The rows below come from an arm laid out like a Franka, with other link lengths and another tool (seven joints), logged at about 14 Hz.
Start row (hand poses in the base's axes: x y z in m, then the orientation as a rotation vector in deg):
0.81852, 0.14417, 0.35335, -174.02, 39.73, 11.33
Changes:
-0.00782, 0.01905, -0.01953, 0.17, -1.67, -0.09
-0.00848, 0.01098, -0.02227, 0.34, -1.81, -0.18
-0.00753, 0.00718, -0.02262, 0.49, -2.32, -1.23
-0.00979, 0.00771, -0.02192, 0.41, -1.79, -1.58
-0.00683, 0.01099, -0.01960, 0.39, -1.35, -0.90
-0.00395, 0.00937, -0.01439, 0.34, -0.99, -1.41
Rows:
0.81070, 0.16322, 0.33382, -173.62, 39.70, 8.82
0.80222, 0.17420, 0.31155, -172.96, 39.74, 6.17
0.79469, 0.18138, 0.28893, -171.63, 41.25, 2.78
0.78490, 0.18909, 0.26701, -170.27, 43.32, 0.17
0.77807, 0.20008, 0.24741, -169.25, 44.41, -1.73
0.77412, 0.20945, 0.23302, -168.14, 46.29, -3.14

